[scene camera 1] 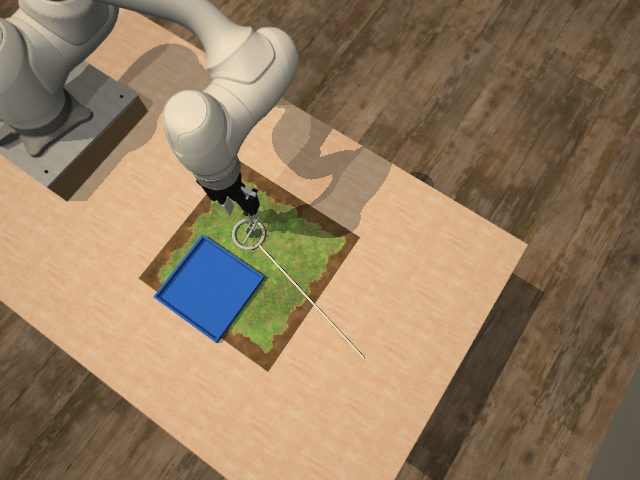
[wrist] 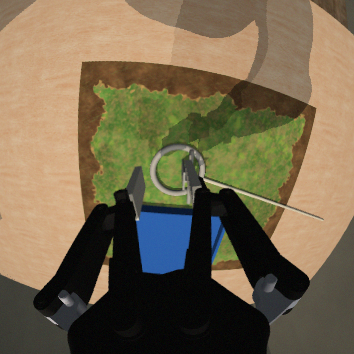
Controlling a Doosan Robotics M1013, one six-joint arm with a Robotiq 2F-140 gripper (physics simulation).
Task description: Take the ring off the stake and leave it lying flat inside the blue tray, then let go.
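Places are measured from the arm's base along level axes (x ahead, y left, z up), in centimetres.
Where they show: gripper, fingertip midpoint: [scene camera 1: 241, 214] [wrist: 164, 173]; arm's base, origin of the base link: [scene camera 1: 45, 115].
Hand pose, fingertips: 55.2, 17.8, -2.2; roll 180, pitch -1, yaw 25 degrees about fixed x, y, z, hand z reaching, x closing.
Things, the pixels of their top centre, and the offset from my fingertips, as dx, dy, dz. "spot": a spot on its surface instead. Level surfaces: height alone.
- grey ring, surface spot: [wrist: 153, 170] [scene camera 1: 236, 226] spot: -0.8, -2.4, -5.8
- short grey stake, middle of its top: [wrist: 192, 181] [scene camera 1: 251, 228] +4.0, -0.5, -1.3
- blue tray, middle of its top: [wrist: 168, 253] [scene camera 1: 208, 286] +6.3, -17.6, -4.7
- thin pale rod, surface spot: [wrist: 265, 199] spot: +20.6, -2.1, -6.2
- mat, its level: dz -6.8
- wooden table, its level: dz -6.8
A grey ring [scene camera 1: 233, 233] [wrist: 153, 170] lies around a short grey stake [scene camera 1: 250, 234] [wrist: 191, 154] on the green mat. The blue tray [scene camera 1: 209, 291] [wrist: 165, 240] lies beside it, holding no ring. My gripper [scene camera 1: 239, 214] [wrist: 164, 173] is partly open, its fingers apart with no object between them. In the scene view it hangs above the mat, up and left of the ring. In the wrist view its right fingertip overlaps the ring and partly hides the stake; the left fingertip shows outside the ring. Contact cannot be made out.
A thin pale rod [scene camera 1: 313, 304] [wrist: 265, 199] runs from near the ring across the mat [scene camera 1: 336, 253] [wrist: 95, 72] and onto the wooden table [scene camera 1: 413, 310] [wrist: 40, 125]. The tray's raised rim stands close to the ring. The arm's base is at the upper left of the scene view.
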